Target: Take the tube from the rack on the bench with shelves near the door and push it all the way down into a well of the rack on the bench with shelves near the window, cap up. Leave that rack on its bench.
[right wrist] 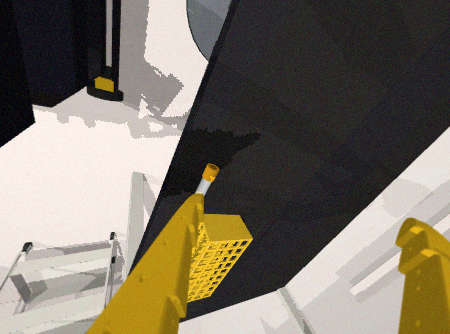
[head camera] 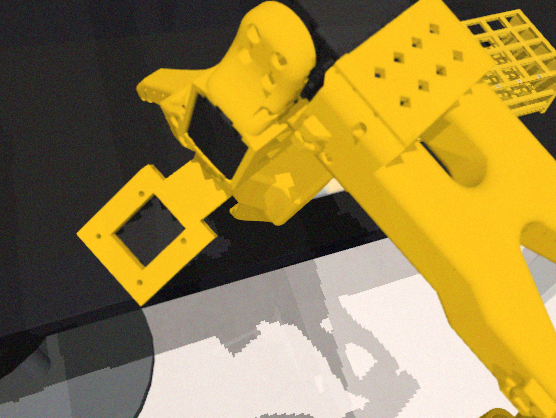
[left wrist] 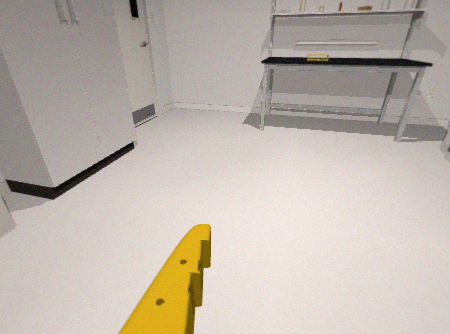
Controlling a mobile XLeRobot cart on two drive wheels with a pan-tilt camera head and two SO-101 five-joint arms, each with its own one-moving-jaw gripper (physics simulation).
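Places are measured from the left arm's base along level axes (x back, y left, z down), in centimetres.
Where they show: left hand, its tool point: [left wrist: 210, 239]; right hand, its tool point: [right wrist: 203, 203] [head camera: 234, 206].
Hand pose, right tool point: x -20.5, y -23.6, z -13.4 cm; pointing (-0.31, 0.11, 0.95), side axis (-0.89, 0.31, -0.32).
Observation:
Things, the pixels of their centre, and the offset from my right tool point.
- tube, middle of its body: [head camera: 330, 186] [right wrist: 198, 195] dx -6.7, dy -11.9, dz +13.8 cm
- yellow rack, middle of its body: [head camera: 444, 81] [right wrist: 205, 259] dx -11.6, dy -27.3, dz +11.8 cm
The tube [head camera: 334, 187] [right wrist: 211, 171] lies on the near black bench, its orange cap and a clear stretch showing in the right wrist view; the fixed jaw hides the rest there. In the head view the right arm covers most of it. A yellow rack [head camera: 530, 35] [right wrist: 227, 227] stands on the same bench beside the tube. My right gripper [head camera: 189, 152] [right wrist: 305, 210] is open and empty above the bench, jaws wide apart, tube past the left jaw's tip. My left gripper [left wrist: 206, 231] is open, one jaw showing, over the floor. A far yellow rack [left wrist: 318, 57] sits on another bench.
The near bench [head camera: 60, 280] [right wrist: 325, 100] has its front edge along the pale floor. The far shelved bench [left wrist: 370, 61] stands against a wall, right of a door [left wrist: 135, 65] and a tall cabinet [left wrist: 65, 90]. A metal frame [right wrist: 65, 250] is at lower left.

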